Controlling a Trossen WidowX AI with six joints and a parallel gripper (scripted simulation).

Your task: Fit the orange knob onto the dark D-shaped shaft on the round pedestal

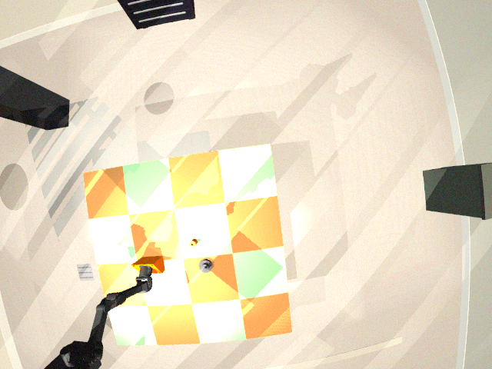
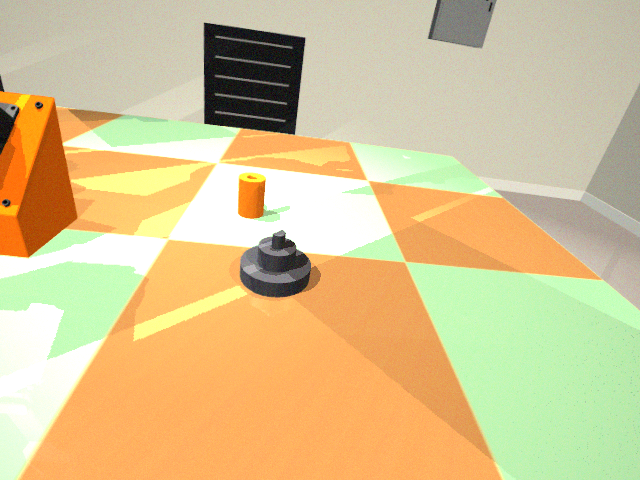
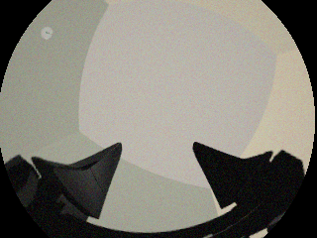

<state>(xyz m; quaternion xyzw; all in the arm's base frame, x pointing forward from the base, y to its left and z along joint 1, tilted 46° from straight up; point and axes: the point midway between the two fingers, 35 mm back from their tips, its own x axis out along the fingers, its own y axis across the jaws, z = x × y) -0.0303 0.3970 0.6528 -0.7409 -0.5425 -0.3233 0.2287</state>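
The knob lies 870 mm below my gripper tip, 320 mm to the left of it and 280 mm ahead of it. Also, from my gripper tip: pedestal (870 mm below, 340 mm ahead, 160 mm to the left).
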